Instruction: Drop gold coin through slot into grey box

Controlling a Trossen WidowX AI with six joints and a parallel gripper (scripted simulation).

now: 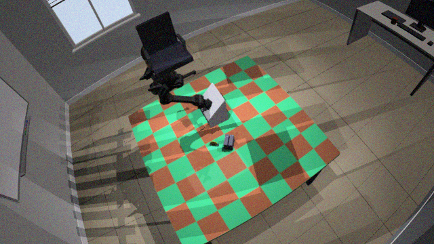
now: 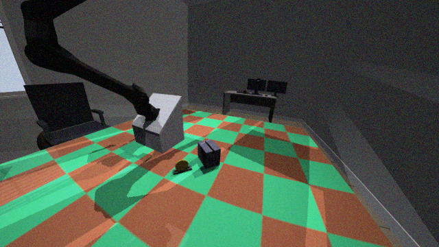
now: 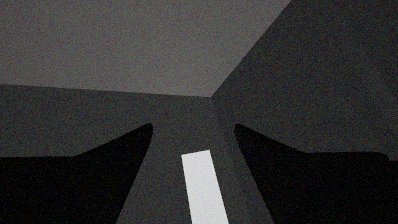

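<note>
Now: gripper tip 120 mm short of the gold coin, 220 mm to the right of it and 700 mm above it.
</note>
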